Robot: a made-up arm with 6 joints.
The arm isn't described. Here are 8 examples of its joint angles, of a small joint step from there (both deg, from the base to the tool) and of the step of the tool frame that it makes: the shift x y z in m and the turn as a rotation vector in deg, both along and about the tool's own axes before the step.
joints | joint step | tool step
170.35 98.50 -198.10 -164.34 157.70 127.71 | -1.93 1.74 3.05 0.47 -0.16 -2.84 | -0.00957 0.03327 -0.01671 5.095 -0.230 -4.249
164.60 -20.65 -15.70 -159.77 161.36 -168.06 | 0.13 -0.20 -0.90 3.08 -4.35 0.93 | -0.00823 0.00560 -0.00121 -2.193 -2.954 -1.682
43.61 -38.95 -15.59 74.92 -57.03 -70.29 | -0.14 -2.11 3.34 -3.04 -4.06 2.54 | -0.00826 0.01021 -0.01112 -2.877 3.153 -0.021
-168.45 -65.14 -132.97 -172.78 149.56 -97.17 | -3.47 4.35 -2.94 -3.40 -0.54 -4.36 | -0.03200 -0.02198 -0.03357 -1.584 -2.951 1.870
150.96 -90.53 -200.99 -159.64 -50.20 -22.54 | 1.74 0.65 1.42 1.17 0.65 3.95 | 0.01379 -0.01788 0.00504 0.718 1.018 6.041
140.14 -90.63 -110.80 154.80 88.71 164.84 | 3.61 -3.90 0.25 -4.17 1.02 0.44 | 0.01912 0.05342 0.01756 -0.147 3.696 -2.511
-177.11 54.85 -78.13 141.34 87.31 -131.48 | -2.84 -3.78 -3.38 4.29 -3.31 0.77 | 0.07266 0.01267 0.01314 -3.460 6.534 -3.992
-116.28 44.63 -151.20 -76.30 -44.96 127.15 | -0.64 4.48 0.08 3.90 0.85 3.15 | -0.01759 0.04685 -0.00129 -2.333 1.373 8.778
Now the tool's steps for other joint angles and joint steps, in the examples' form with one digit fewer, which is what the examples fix.
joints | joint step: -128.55 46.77 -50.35 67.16 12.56 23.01 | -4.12 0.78 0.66 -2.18 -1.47 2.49
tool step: 0.0309 0.0102 -0.0006 -0.45 1.38 4.67
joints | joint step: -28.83 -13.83 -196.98 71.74 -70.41 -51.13 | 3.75 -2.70 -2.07 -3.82 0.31 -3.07
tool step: 0.0347 -0.0073 0.0242 -1.43 3.50 0.25
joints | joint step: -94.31 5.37 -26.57 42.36 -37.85 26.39 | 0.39 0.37 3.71 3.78 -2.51 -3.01
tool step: -0.0066 0.0276 -0.0057 -4.10 1.35 -2.10
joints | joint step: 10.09 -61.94 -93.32 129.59 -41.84 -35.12 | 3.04 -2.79 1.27 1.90 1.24 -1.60
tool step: 0.0098 -0.0016 -0.0090 -0.42 -4.22 2.15
